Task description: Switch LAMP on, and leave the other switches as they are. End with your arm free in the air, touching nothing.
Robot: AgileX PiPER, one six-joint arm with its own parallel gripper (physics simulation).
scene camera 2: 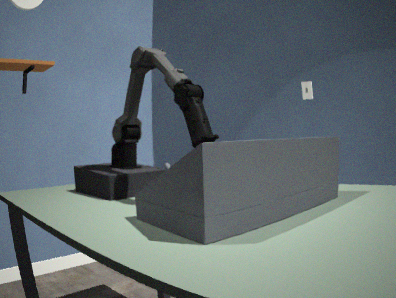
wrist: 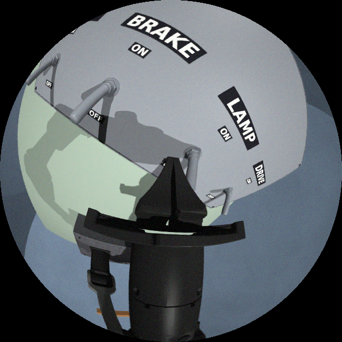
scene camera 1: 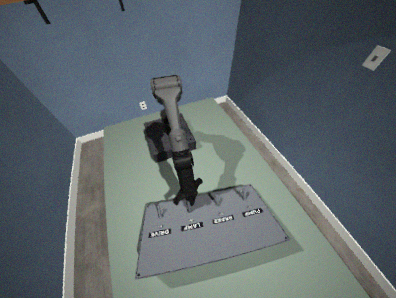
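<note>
The grey switch panel [scene camera 1: 215, 252] [scene camera 2: 270, 175] [wrist: 270, 65] stands on the table. The LAMP lever [wrist: 193, 161] leans to the panel's low edge, away from its ON label [wrist: 225, 133]; its OFF label is hidden. My gripper [scene camera 1: 190, 204] [wrist: 171, 162] is shut, fingertips together, with nothing between them. It is at the LAMP lever and covers part of it in the wrist view; whether they touch I cannot tell. In scene camera 2 the fingertips are hidden behind the panel. The BRAKE lever [scene camera 1: 217, 199] [wrist: 94, 102], PUMP lever [scene camera 1: 243, 193] [wrist: 42, 70] and DRIVE lever [scene camera 1: 161, 210] [wrist: 227, 201] lean to OFF.
The BRAKE lever is on one side of the gripper and the DRIVE lever on the other. The arm's base [scene camera 2: 95, 182] stands on the green table [scene camera 1: 125, 175] [scene camera 2: 280, 270] beyond the panel's low edge. An orange shelf [scene camera 2: 30, 65] is on the wall.
</note>
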